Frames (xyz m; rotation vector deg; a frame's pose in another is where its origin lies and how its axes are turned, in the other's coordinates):
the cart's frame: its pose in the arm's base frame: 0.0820 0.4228 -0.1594 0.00 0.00 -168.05
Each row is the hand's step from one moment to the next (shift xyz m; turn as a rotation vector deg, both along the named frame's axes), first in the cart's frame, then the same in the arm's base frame.
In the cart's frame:
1: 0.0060 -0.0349 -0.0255 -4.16 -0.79 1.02
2: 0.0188 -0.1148 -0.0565 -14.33 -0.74 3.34
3: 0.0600 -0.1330 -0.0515 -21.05 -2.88 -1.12
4: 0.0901 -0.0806 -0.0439 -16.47 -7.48 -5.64
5: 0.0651 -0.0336 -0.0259 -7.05 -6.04 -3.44
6: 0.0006 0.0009 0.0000 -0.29 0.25 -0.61
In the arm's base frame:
1: -0.0131 0.0329 -0.0255 3.91 1.63 1.02
2: -0.0422 0.1084 -0.0565 13.87 3.69 3.34
3: -0.0862 0.1177 -0.0515 20.00 7.18 -1.12
4: -0.1048 0.0602 -0.0439 14.56 10.73 -5.64
5: -0.0706 0.0194 -0.0259 5.65 7.37 -3.44
6: -0.0004 -0.0010 0.0000 0.34 -0.18 -0.61

